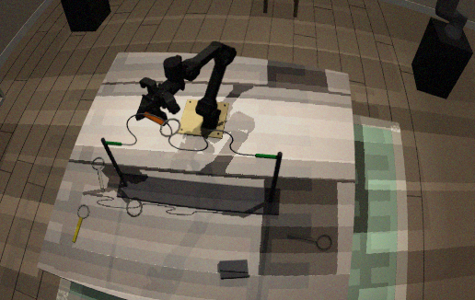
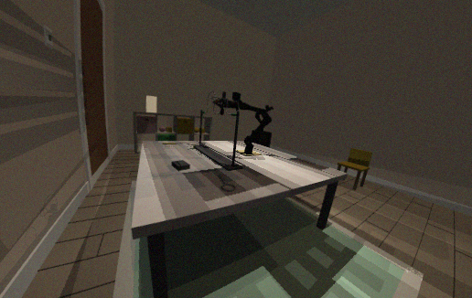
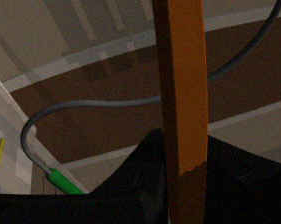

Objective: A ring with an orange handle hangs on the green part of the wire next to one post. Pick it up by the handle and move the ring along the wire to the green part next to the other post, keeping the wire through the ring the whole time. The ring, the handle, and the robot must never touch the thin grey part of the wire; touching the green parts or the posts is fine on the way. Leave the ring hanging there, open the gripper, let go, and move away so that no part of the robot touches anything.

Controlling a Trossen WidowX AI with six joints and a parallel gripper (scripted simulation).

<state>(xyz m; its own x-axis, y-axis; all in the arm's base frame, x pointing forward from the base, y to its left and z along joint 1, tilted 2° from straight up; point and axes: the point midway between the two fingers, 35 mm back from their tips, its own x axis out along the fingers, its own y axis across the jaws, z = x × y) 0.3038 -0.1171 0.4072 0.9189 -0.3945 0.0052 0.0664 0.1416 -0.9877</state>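
Now: gripper tip 10 mm short of the orange-handled ring, 90 mm to the right of it and 10 mm below it. Round my gripper tip: yellow-handled ring 280 mm ahead, 300 mm to the right, 420 mm below; dark block 290 mm ahead, 370 mm to the left, 410 mm below.
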